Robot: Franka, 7 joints.
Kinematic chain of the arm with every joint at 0, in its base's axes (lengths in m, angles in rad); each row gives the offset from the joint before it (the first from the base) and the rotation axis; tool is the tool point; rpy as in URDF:
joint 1: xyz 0 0 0.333 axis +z
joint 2: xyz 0 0 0 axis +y
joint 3: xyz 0 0 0.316 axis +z
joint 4: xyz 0.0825 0 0 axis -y
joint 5: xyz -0.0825 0 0.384 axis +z
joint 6: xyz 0 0 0 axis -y
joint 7: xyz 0.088 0 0 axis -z
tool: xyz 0 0 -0.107 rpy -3.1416 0 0
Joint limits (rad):
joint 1: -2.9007..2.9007
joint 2: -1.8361..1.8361
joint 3: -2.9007..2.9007
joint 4: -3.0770..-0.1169
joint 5: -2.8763..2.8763
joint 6: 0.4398..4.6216
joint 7: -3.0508..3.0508
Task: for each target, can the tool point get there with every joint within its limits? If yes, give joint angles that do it. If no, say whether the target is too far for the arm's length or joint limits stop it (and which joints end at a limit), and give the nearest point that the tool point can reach.
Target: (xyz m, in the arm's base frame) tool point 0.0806 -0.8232 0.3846
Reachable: yes | joints -2.0432 1.4055 1.4854 -0.9531 -2.0687 2.2431 0.6005
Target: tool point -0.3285 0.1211 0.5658
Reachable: yes | joints -2.3910 -0.8596 -1.1636 -2.4529 1.4260 1.1388 0.7627
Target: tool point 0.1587 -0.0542 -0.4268
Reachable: no: joint limits stop it (at a limit: joint 2) | nearest point 0.1726 -0.0589 -0.3511 | short by 0.077 m
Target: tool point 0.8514 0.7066 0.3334
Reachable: no: too far | nearest point 0.6602 0.5479 0.3333 | short by 0.249 m
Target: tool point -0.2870 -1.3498 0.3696
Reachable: no: too far | nearest point -0.1784 -0.8388 0.3557 | short by 0.523 m
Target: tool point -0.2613 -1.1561 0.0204
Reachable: no: too far | nearest point -0.1829 -0.8091 0.1142 | short by 0.368 m
